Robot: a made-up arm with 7 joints.
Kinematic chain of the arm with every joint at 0, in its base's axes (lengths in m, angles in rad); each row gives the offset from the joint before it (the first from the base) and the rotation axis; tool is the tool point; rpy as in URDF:
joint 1: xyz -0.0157 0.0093 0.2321 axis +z
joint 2: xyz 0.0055 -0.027 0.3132 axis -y
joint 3: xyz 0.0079 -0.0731 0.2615 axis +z
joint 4: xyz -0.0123 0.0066 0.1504 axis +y
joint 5: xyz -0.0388 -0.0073 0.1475 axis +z
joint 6: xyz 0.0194 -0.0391 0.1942 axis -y
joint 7: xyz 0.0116 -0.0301 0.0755 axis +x
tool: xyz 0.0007 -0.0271 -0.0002 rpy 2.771 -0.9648 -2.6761
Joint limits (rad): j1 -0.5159..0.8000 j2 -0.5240..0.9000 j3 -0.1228..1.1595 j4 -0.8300..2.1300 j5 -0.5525..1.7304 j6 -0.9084..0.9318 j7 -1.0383..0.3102
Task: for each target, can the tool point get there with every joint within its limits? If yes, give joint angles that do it. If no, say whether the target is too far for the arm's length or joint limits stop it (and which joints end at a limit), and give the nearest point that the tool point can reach.
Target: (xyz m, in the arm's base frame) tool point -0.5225 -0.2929 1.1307
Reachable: yes | joints -0.0578 0.6141 0.8565 -0.3915 -0.0834 0.6588 0.1733
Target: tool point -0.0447 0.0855 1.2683
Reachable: yes | joints -0.2034 0.4765 0.8325 0.9209 0.6331 0.7283 -0.3180
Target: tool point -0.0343 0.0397 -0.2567
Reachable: no: joint limits stop it (at a limit: joint 1, joint 2, joint 4) | nearest point 0.2099 0.2365 0.5059 | short by 0.825 m
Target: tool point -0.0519 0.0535 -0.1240
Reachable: no: joint limits stop it (at a limit: joint 1, joint 2, joint 4) | nearest point 0.1767 0.2465 0.5144 | short by 0.705 m
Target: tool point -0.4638 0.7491 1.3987
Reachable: no: too far | nearest point -0.3864 0.3858 1.1220 | short by 0.463 m
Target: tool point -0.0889 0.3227 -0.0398
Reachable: no: joint limits stop it (at a limit: joint 1, joint 2, joint 4, joint 7) | nearest point 0.1064 0.2954 0.5309 | short by 0.604 m
